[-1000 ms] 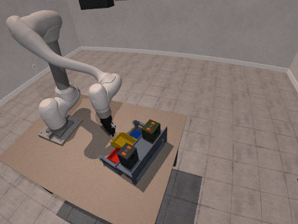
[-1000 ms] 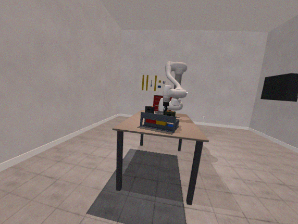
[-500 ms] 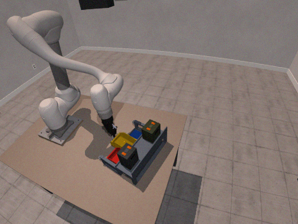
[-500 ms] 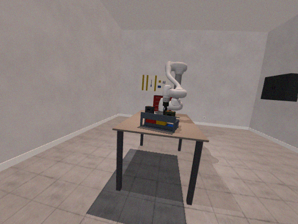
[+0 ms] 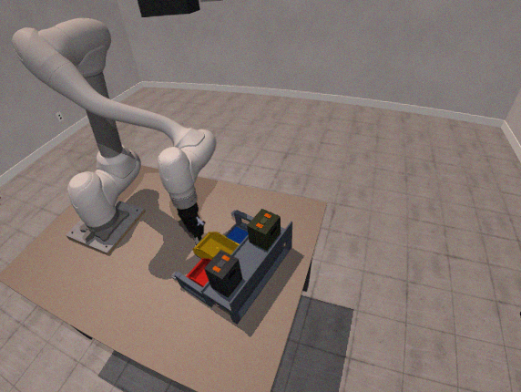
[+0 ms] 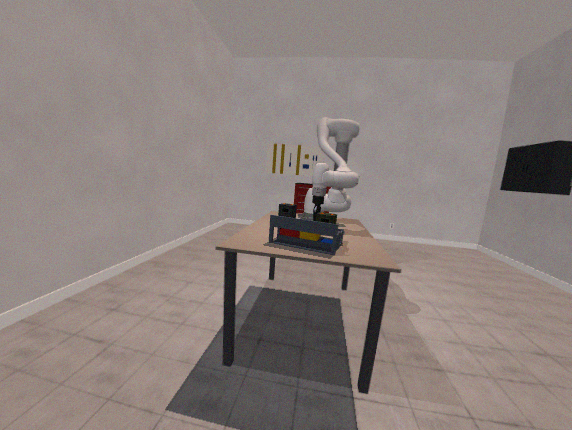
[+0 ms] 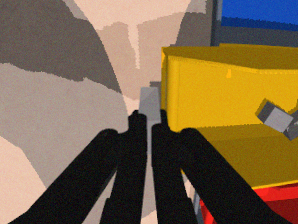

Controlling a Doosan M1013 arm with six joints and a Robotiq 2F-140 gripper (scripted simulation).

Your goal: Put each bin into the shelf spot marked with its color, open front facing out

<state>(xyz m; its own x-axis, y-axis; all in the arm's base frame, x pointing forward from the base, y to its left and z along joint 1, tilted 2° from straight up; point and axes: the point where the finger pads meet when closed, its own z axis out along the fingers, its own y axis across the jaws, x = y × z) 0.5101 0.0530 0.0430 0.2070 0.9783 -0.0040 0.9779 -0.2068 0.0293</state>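
Now: the yellow bin 10 cm ahead of my hand and 2 cm to the right of it. Round my hand: red bin (14 cm to the right, 13 cm ahead, 1 cm below); then grey shelf (26 cm ahead, 5 cm to the right, 5 cm above).
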